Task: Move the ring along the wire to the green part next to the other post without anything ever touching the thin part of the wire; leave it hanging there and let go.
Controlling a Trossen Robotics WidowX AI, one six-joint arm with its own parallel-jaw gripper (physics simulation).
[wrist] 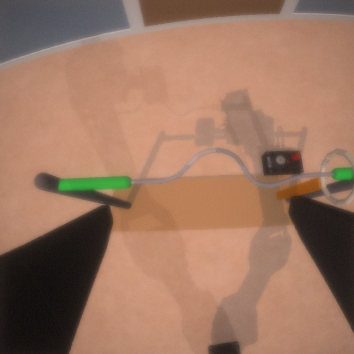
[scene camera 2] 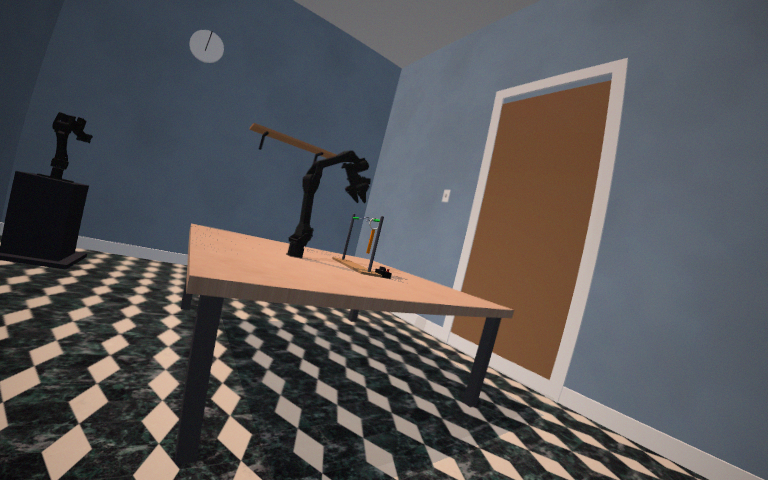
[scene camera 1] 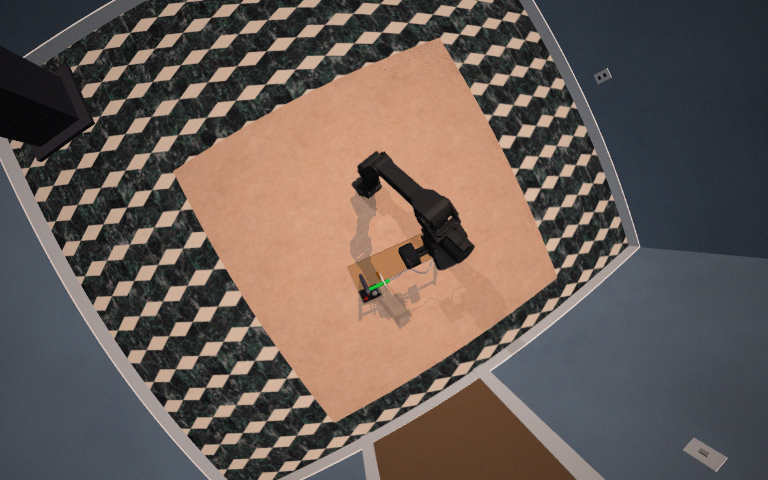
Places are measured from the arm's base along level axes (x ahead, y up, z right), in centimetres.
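Pixels of known places: gripper, fingertip midpoint: (wrist: 200, 209) (scene camera 2: 361, 203) (scene camera 1: 431, 256); arm's base, link origin: (scene camera 2: 294, 256) (scene camera 1: 362, 185).
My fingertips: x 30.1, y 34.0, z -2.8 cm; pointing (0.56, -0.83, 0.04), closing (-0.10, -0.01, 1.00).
For each thing: its top centre in the pictures, then the offset to it from my fingertips. "*": a spot on its surface instead. Level surfaces: height alone.
- right-hand green part, surface spot: (wrist: 344, 174) * dx +1.3, dy -7.5, dz +14.6 cm
- thin grey wire, surface spot: (wrist: 215, 150) * dx +5.0, dy -6.4, dz +2.5 cm
- left post, surface spot: (wrist: 45, 181) * dx +4.4, dy -5.8, dz -12.5 cm
- wooden base, top centre: (wrist: 208, 202) (scene camera 1: 399, 258) (scene camera 2: 354, 265) dx +2.7, dy -32.8, dz +4.2 cm
- black box, top centre: (wrist: 287, 159) (scene camera 1: 370, 295) (scene camera 2: 384, 267) dx +8.8, dy -29.5, dz +21.9 cm
- table, surface height: dy -34.0 cm
The pale ring (scene camera 1: 383, 280) (wrist: 339, 151) hangs around the inner end of the right-hand green part (wrist: 344, 174), by the post near the black box. Its orange handle (scene camera 2: 370, 241) (wrist: 300, 189) hangs below. The thin grey wire (wrist: 215, 150) curves across to the other green part (wrist: 95, 183) at the left post (wrist: 45, 181). My gripper (scene camera 2: 360, 200) (wrist: 200, 209) is open and empty, above the wire and apart from the ring. In the wrist view the ring lies beyond the right finger, cut by the edge. The arm hides the other post in scene camera 1.
A wooden base (scene camera 2: 353, 266) (wrist: 200, 215) carries the posts. A black box (scene camera 2: 383, 272) (wrist: 282, 162) with a red button stands beside it on the table (scene camera 1: 271, 186) (scene camera 2: 254, 271). Shadows of the arm and wire fall on the table.
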